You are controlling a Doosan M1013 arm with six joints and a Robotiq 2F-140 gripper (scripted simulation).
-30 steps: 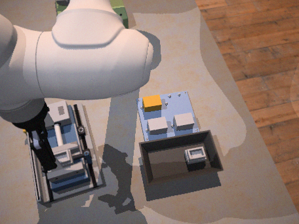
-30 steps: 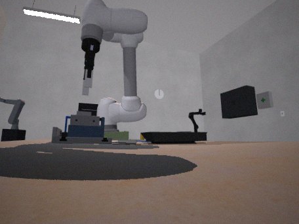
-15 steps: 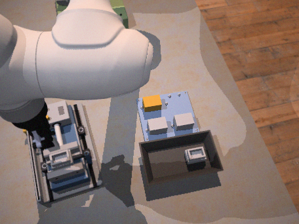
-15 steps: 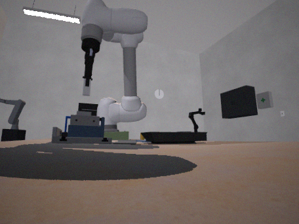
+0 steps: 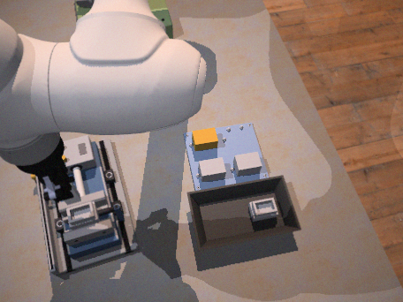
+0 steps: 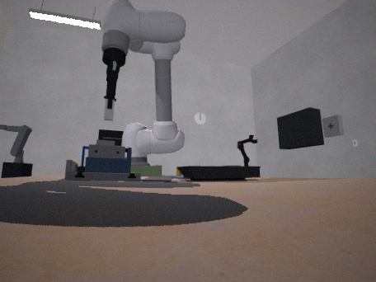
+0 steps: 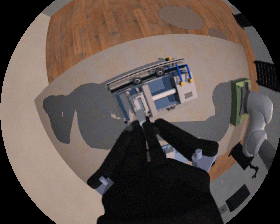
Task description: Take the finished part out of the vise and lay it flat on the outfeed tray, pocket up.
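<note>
Right now my hand is 17 cm above the vise, 6 cm past it and 2 cm to the left of it. Round my hand: orange block (28 cm to the left, 22 cm behind, 19 cm below); grey block (29 cm to the left, 19 cm below, 13 cm behind); blue fixture plate (33 cm to the left, 21 cm below, 18 cm behind).
</note>
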